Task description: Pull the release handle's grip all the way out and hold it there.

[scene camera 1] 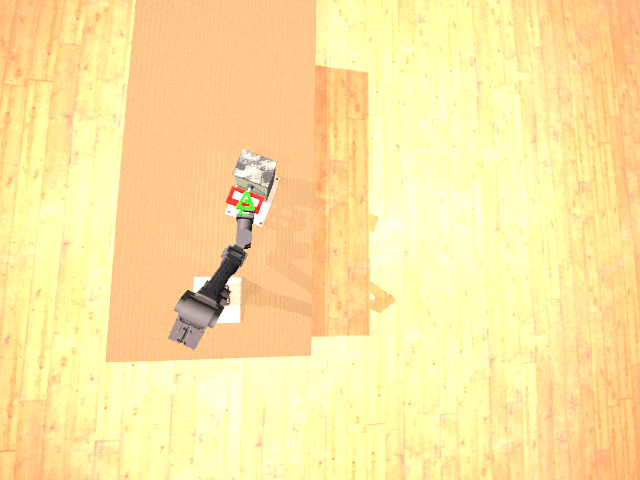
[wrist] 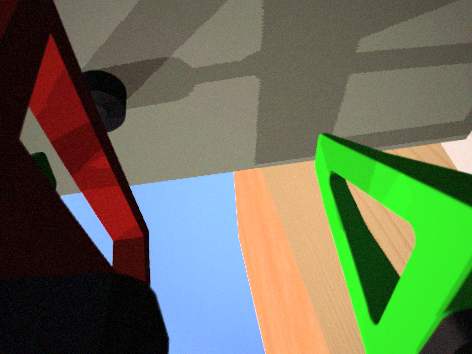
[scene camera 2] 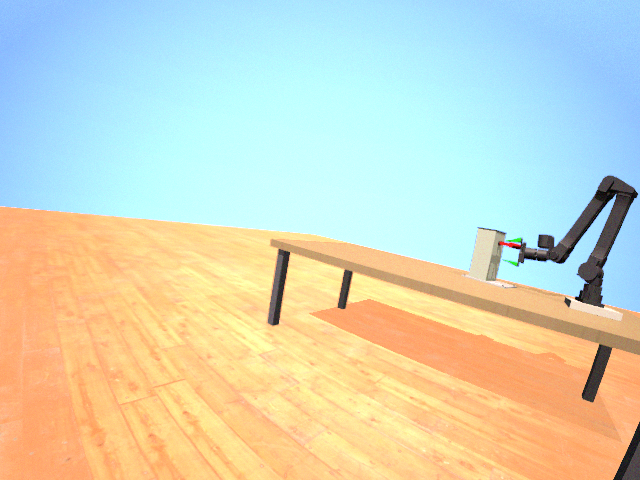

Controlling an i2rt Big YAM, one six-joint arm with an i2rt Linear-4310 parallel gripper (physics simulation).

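The release handle's red loop-shaped grip point(scene camera 1: 230, 195) point(scene camera 2: 509, 244) point(wrist: 102, 172) stands out from the front of the grey box housing point(scene camera 1: 255, 166) point(scene camera 2: 484, 255) point(wrist: 210, 132), near its top, on a short rod. My gripper point(scene camera 1: 247, 199) point(scene camera 2: 512, 251) point(wrist: 184, 157) is open around the grip. One green finger is above it and the other well below it, nearer the lower finger's free space than the grip itself. In the wrist view the grip fills the left side, and a dark green fingertip shows through its opening. The fingers are not closed on it.
The housing stands on a white base plate point(scene camera 1: 265, 210) point(scene camera 2: 504, 284) bolted to the brown table point(scene camera 1: 206, 93) point(scene camera 2: 392, 266). The arm's white mounting plate point(scene camera 1: 232, 313) point(scene camera 2: 610, 312) lies near the table's near end. A dark round collar point(wrist: 107, 102) sits on the housing's face.
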